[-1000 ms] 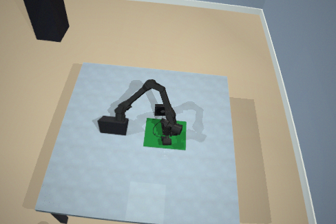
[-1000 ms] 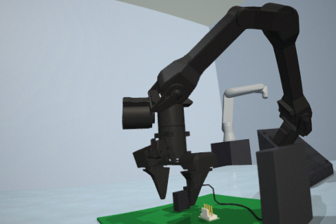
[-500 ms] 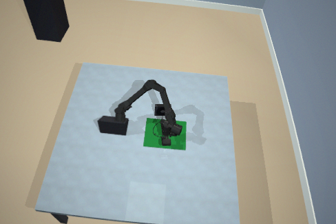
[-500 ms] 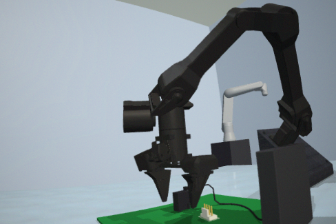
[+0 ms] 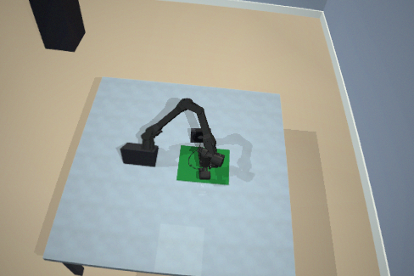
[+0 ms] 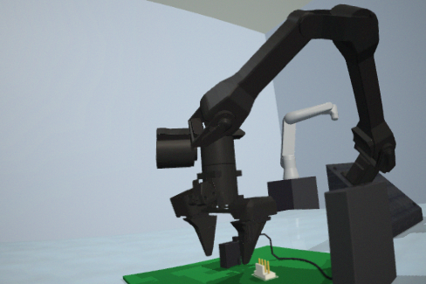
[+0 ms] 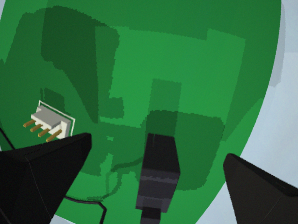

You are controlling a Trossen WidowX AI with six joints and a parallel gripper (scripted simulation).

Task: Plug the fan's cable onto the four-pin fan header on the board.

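Right now the black fan plug is 1 cm behind my gripper tip and 1 cm above it. From my gripper tip the other things lie so: fan header 8 cm to the left, 2 cm below, 1 cm behind; green board 6 cm to the left, 3 cm below; black fan 21 cm to the left, 5 cm behind, 4 cm above.
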